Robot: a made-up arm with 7 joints.
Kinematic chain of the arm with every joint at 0, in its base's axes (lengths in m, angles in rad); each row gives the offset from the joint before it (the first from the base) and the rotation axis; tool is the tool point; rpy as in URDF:
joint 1: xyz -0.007 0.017 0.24 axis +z
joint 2: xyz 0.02 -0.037 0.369 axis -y
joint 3: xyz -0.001 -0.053 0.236 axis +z
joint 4: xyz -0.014 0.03 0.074 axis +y
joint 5: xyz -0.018 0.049 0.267 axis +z
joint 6: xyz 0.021 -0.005 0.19 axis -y
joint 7: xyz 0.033 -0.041 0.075 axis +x
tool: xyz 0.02 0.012 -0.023 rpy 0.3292 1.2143 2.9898
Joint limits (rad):
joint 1: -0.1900..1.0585
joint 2: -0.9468..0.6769
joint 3: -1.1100..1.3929
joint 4: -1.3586..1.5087
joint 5: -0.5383..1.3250
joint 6: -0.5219..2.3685
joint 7: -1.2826..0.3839
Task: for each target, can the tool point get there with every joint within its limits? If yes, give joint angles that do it. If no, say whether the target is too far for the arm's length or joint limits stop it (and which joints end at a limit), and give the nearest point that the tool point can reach.
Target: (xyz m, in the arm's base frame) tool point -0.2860 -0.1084 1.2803
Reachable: yes | joints 0.8354 -0.0450 -0.2879 -0.9418 0.6719 -0.2655 0.2538
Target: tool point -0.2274 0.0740 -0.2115
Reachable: no: joint limits stop it (at a limit: joint 1, joint 2, joint 4, joint 6, joint 7) | nearest point 0.1139 0.4845 0.4043 | short by 0.815 m
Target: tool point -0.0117 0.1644 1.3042
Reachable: yes | joints 0.0966 -0.5603 -0.5214 -1.0768 -0.3430 0.0467 -0.2282
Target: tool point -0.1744 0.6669 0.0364
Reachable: no: joint limits stop it (at a limit: joint 1, joint 2, joint 4, joint 7) | nearest point 0.0370 0.5573 0.4320 | short by 0.462 m
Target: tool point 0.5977 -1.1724 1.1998
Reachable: no: too far | nearest point 0.3604 -0.5910 1.0464 | short by 0.646 m
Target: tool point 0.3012 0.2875 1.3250
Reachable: yes | joints 0.7973 -0.4111 0.0801 0.3000 -0.3463 1.6512 -0.2436
